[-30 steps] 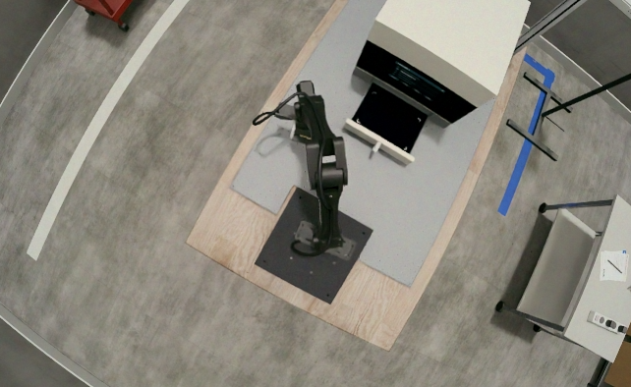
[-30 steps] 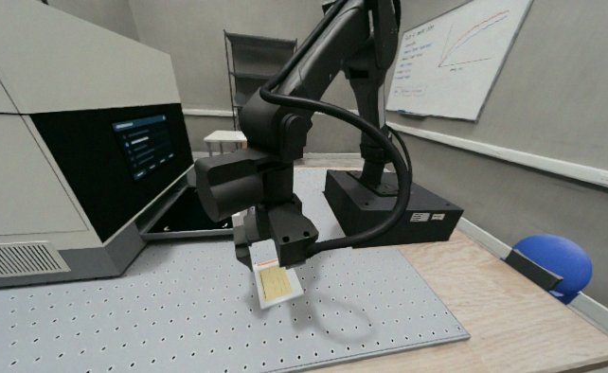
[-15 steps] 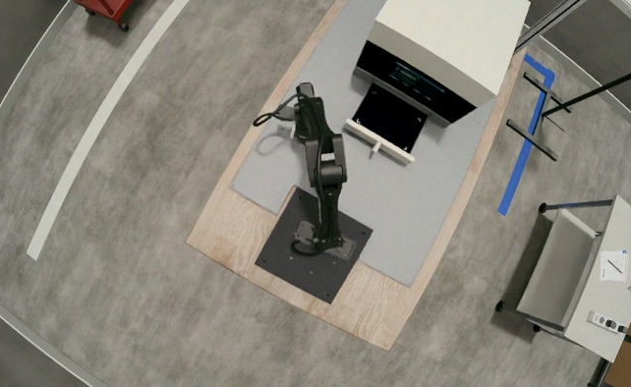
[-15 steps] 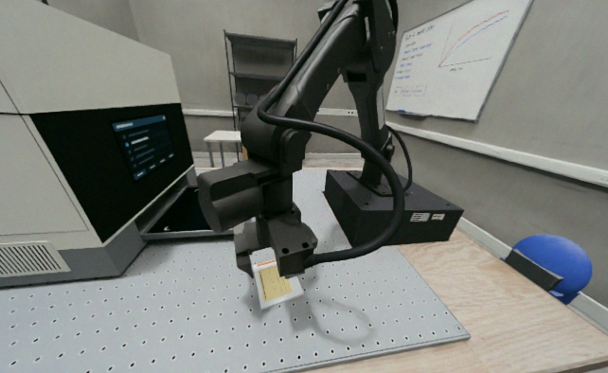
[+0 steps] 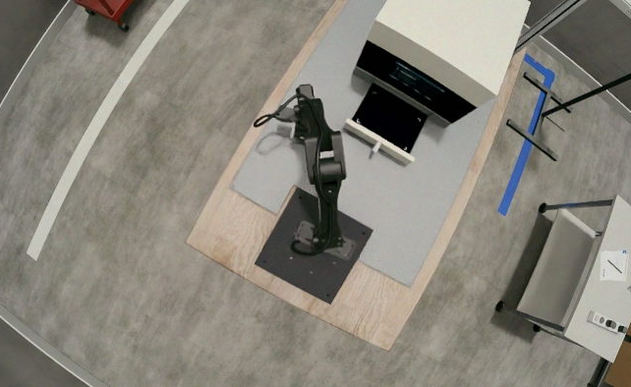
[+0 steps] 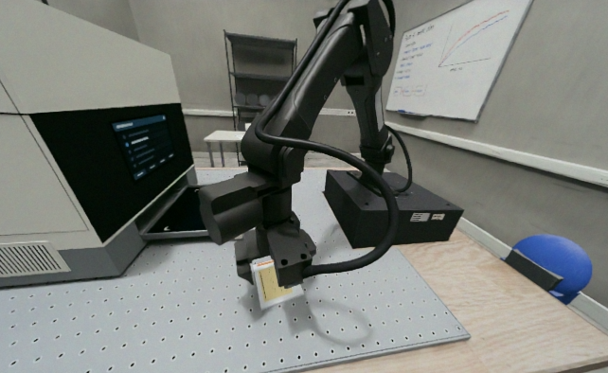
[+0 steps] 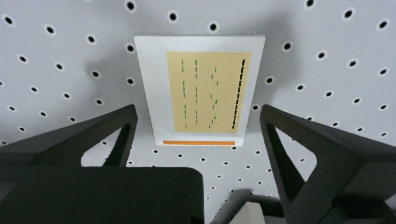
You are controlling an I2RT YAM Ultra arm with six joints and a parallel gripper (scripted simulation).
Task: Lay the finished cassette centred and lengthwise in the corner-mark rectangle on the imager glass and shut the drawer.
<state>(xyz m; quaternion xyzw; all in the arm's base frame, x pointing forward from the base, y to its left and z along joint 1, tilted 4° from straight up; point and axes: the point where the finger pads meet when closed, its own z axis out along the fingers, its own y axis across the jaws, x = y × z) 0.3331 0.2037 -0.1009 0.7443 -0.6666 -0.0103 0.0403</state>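
The finished cassette lies 2 cm below my hand. Round my hand: drawer 17 cm ahead, 27 cm to the right, 3 cm above.
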